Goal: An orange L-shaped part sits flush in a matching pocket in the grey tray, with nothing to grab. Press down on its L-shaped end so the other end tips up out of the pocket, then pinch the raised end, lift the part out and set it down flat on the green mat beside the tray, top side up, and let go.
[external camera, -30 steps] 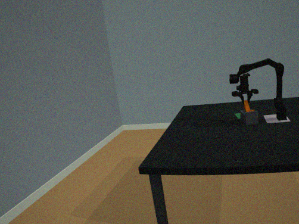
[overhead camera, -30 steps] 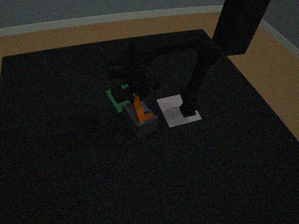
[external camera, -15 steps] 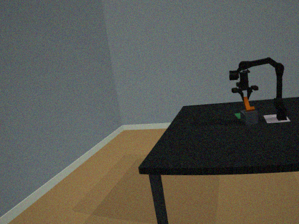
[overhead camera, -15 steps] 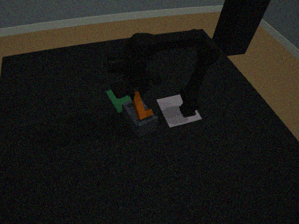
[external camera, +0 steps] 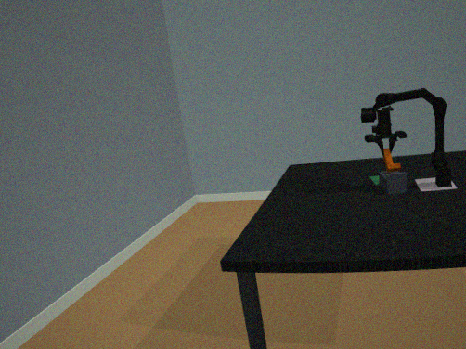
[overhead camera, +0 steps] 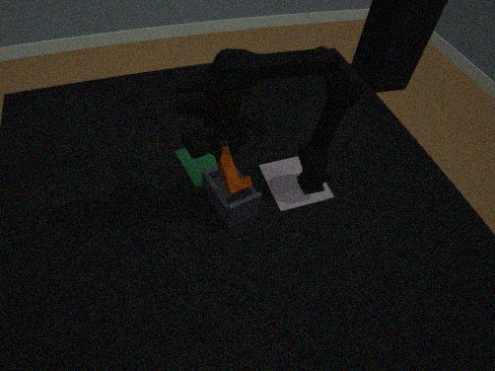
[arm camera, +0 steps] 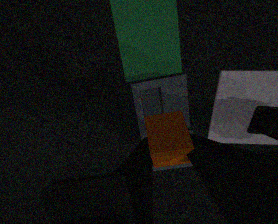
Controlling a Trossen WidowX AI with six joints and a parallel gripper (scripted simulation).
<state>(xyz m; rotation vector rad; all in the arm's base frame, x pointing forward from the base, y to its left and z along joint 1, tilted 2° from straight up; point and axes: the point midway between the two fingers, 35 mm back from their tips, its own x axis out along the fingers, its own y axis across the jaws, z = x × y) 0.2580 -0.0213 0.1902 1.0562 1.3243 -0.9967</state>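
Now: the green mat 17 cm below my gripper tip, 13 cm to the right of it and 2 cm ahead of it. From my gripper tip the other things lie so: orange L-shaped part 3 cm to the left, 3 cm below, 2 cm behind.
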